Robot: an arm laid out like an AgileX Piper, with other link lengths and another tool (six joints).
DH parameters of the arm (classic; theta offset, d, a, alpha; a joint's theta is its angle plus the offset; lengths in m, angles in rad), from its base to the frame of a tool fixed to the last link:
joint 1: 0 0.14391 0 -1.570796
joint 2: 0.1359 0 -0.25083 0
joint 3: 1.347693 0 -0.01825 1.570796
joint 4: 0 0.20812 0 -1.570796
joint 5: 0 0 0 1.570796
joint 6: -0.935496 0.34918 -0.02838 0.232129
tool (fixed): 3.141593 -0.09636 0 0
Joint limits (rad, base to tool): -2.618..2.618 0..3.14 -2.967..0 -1.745..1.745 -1.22..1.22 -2.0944..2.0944
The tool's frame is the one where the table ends.
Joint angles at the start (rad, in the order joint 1, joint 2, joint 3, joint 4, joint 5, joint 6):
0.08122 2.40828 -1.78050 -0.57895 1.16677 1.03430
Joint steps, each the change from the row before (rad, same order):
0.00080 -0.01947 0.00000 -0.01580 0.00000 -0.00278
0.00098 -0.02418 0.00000 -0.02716 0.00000 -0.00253
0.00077 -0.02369 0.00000 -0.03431 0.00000 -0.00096
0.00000 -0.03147 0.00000 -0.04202 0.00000 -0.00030
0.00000 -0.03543 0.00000 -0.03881 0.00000 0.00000
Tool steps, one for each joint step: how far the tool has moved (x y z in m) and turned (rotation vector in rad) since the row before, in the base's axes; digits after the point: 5 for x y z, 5 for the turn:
0.00460 -0.00235 0.00934 -0.01197 -0.01909 0.01119
0.00600 -0.00433 0.01255 -0.02169 -0.02472 0.01637
0.00615 -0.00570 0.01342 -0.02832 -0.02561 0.01757
0.00737 -0.00721 0.01799 -0.03496 -0.03434 0.01881
0.00700 -0.00645 0.01988 -0.03229 -0.03826 0.01597

